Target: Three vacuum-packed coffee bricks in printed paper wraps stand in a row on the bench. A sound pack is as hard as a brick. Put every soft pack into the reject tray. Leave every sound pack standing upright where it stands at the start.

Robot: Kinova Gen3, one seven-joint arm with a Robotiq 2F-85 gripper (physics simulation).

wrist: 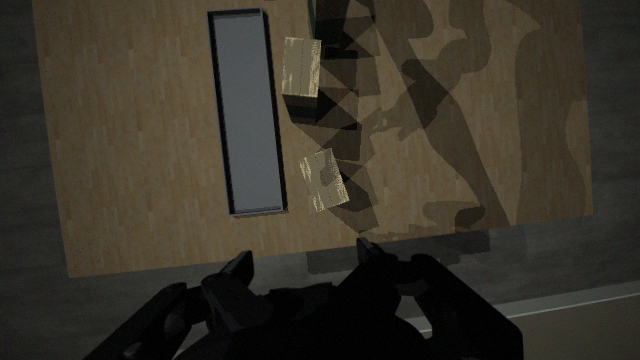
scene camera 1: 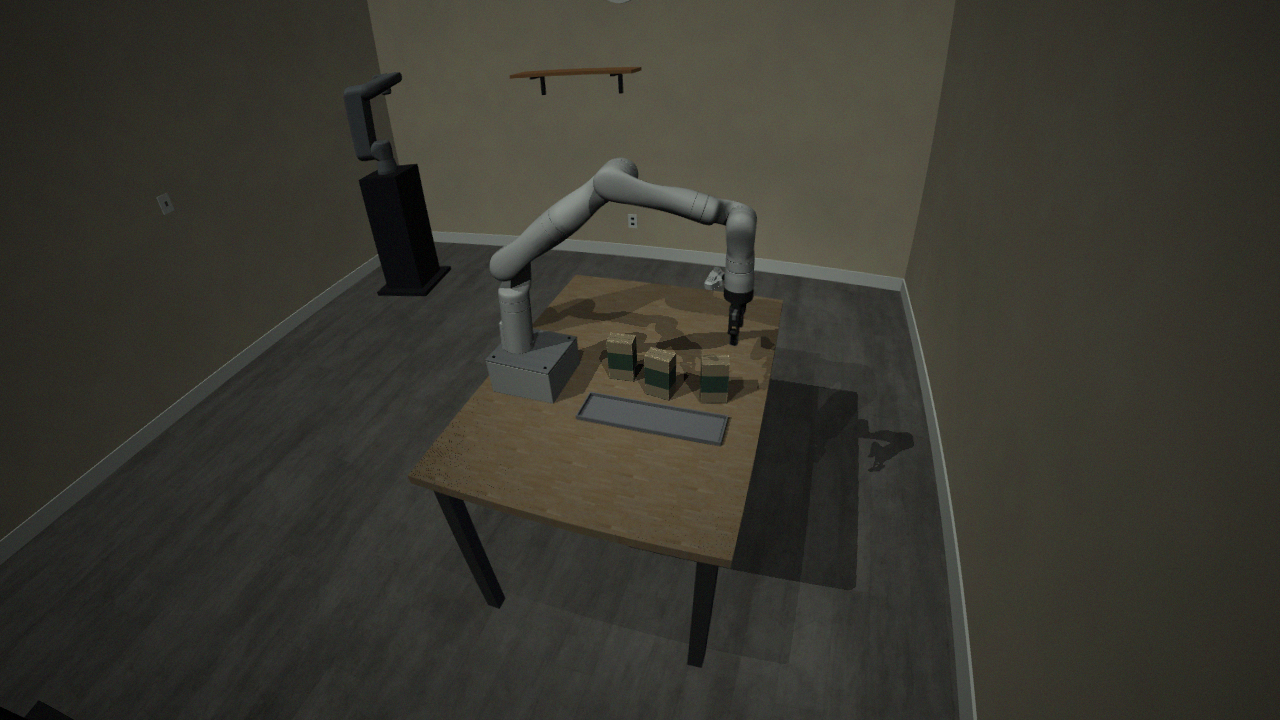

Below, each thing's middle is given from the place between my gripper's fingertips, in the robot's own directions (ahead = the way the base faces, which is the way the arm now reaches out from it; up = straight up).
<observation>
I see my gripper 22 cm past the grey reject tray [scene camera 1: 707, 427], 8 cm to the left of it and 26 cm above it.
</observation>
